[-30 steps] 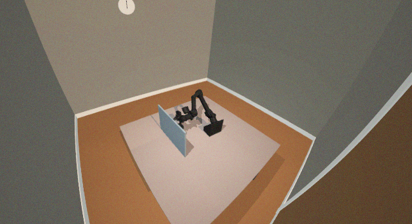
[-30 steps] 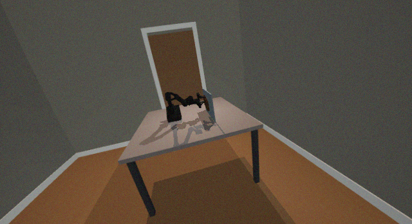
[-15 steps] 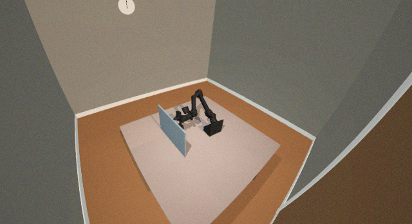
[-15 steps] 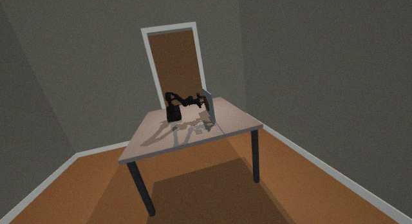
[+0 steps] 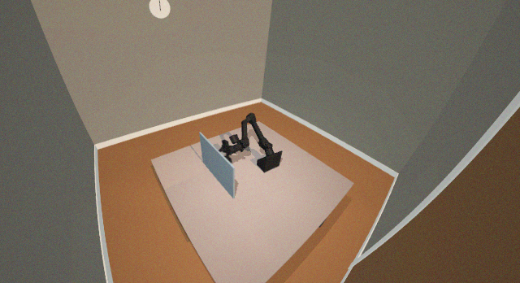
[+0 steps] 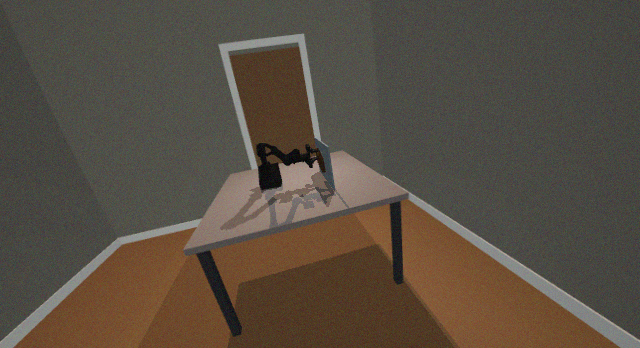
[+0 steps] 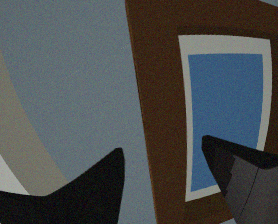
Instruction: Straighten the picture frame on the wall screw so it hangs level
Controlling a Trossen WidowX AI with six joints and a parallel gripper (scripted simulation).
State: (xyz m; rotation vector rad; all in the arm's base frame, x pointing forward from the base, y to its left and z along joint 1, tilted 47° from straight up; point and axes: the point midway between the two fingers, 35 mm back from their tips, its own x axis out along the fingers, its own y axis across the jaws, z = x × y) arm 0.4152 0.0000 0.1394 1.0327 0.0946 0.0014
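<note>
My gripper tip is 10 mm to the right of the picture frame and 50 mm above it. Round my gripper tip: wall panel: 10 mm ahead, 10 mm to the left, 60 mm below.
</note>
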